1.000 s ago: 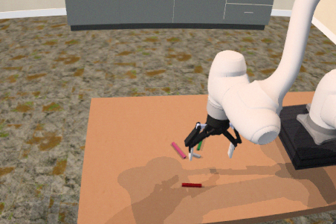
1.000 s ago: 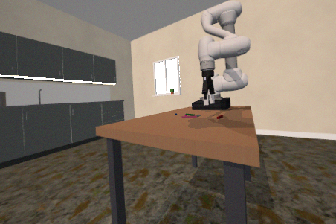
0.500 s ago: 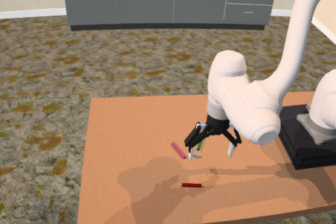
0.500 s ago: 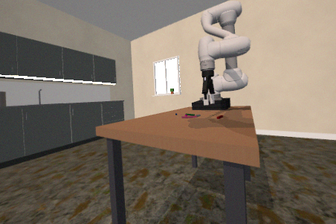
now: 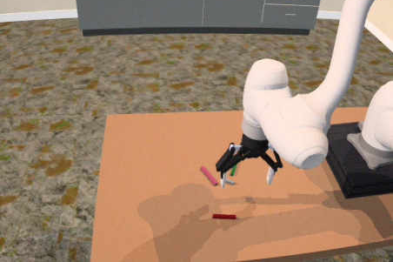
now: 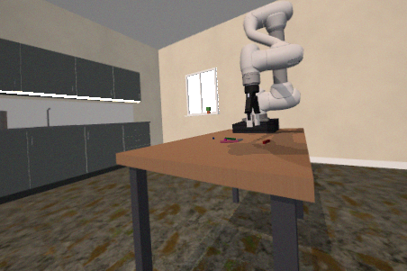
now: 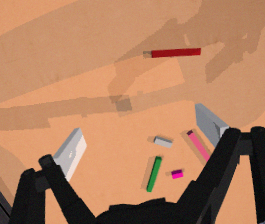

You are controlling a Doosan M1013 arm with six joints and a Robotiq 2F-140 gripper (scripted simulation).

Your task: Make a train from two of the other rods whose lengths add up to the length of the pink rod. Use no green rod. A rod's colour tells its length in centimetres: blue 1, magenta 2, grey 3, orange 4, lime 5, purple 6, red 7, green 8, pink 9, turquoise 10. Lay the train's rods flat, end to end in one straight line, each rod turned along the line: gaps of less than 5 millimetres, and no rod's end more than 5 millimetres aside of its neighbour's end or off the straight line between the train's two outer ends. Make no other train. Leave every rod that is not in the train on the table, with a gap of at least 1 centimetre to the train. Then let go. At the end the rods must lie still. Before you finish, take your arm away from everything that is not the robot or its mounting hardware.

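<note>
My hand is 3 cm short of the magenta rod, 15 cm to the left of it and 8 cm above it. The rest, counted from my hand: green rod (1 cm behind, 14 cm to the right, 8 cm below); short grey rod (2 cm ahead, 7 cm to the right, 8 cm below); red rod (8 cm ahead, 6 cm to the left, 8 cm below).
</note>
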